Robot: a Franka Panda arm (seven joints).
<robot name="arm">
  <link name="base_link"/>
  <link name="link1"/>
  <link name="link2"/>
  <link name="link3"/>
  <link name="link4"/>
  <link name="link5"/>
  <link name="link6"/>
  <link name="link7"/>
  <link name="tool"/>
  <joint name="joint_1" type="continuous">
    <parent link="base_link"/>
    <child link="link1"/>
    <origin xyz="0 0 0.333" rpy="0 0 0"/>
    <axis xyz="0 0 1"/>
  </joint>
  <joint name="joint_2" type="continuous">
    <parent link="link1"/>
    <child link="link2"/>
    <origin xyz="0 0 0" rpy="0 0 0"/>
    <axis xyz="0 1 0"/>
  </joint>
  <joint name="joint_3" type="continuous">
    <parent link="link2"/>
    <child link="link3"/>
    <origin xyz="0 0 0.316" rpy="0 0 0"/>
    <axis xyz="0 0 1"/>
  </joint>
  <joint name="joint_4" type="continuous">
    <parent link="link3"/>
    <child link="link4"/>
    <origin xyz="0.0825 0 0" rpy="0 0 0"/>
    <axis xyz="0 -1 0"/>
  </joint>
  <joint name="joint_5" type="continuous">
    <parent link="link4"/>
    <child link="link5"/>
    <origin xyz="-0.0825 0 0.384" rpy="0 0 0"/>
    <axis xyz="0 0 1"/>
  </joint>
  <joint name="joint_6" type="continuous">
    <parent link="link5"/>
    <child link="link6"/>
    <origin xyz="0 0 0" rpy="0 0 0"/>
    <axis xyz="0 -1 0"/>
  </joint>
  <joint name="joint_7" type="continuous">
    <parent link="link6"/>
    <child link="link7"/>
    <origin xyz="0.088 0 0" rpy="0 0 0"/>
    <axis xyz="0 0 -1"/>
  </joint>
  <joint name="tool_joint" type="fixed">
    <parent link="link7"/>
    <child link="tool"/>
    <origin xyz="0 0 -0.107" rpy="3.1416 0 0"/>
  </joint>
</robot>
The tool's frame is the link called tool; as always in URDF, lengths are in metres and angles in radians. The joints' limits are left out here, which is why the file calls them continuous.
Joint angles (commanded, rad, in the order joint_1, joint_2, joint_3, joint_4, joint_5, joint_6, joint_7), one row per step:
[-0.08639 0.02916 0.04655 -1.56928 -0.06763 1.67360 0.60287]
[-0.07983 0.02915 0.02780 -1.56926 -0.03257 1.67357 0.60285]
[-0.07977 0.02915 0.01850 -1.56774 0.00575 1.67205 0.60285]
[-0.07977 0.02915 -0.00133 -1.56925 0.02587 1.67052 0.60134]
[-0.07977 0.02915 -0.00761 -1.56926 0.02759 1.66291 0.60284]
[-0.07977 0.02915 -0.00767 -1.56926 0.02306 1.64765 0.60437]
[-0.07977 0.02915 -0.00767 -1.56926 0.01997 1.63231 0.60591]
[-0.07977 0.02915 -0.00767 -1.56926 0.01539 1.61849 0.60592]
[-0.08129 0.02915 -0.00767 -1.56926 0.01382 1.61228 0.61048]
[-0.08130 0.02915 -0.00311 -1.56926 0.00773 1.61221 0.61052]
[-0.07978 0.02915 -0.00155 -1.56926 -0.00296 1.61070 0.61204]
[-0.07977 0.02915 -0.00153 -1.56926 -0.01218 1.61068 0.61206]
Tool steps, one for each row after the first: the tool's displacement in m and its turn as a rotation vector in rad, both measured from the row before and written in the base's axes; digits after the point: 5 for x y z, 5 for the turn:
[-0.00022 -0.00341 -0.00016 0.03446 -0.00156 -0.01313]
[-0.00021 -0.00148 0.00054 0.03797 -0.00215 -0.01028]
[-0.00082 -0.00920 -0.00085 0.01959 0.00163 -0.01883]
[-0.00103 -0.00328 -0.00072 0.00228 0.00749 -0.00762]
[-0.00159 -0.00031 -0.00144 -0.00308 0.01562 -0.00108]
[-0.00160 -0.00014 -0.00142 -0.00166 0.01557 -0.00113]
[-0.00148 -0.00032 -0.00126 -0.00335 0.01416 0.00036]
[-0.00074 -0.00095 -0.00056 -0.00093 0.00638 -0.00595]
[0.00015 0.00191 -0.00001 -0.00593 0.00059 0.00468]
[-0.00011 0.00064 -0.00014 -0.01046 0.00239 0.00186]
[-0.00008 -0.00093 0.00001 -0.00918 0.00077 0.00026]

